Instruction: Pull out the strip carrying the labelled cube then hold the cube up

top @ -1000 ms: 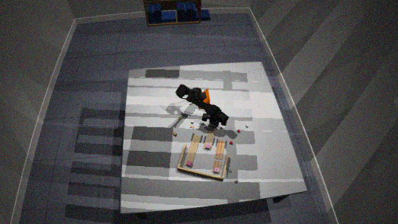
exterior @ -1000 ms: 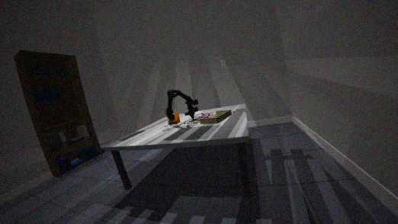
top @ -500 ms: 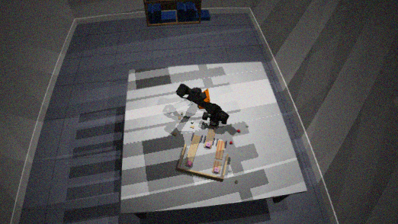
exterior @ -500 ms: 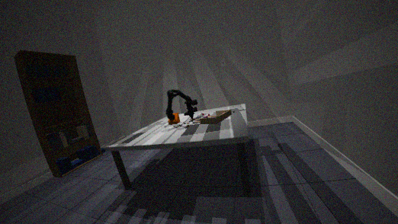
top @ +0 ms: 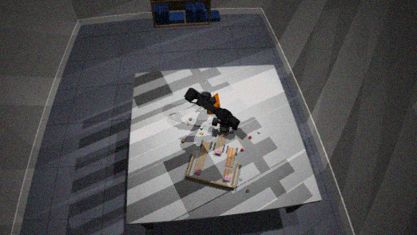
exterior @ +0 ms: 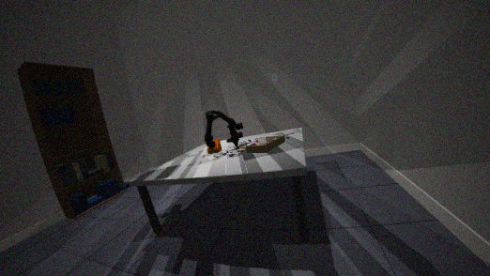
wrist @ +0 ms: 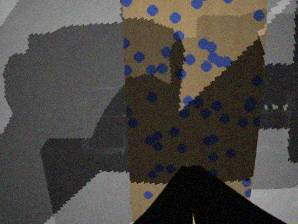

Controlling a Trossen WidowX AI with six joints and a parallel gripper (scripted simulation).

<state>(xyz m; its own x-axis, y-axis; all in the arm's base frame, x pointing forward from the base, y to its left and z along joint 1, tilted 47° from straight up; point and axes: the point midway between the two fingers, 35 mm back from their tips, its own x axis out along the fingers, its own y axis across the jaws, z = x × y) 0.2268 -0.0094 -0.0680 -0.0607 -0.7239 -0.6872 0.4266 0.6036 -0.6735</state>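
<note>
The strip lies 8 cm ahead of my gripper tip and 4 cm to the right of it.
</note>
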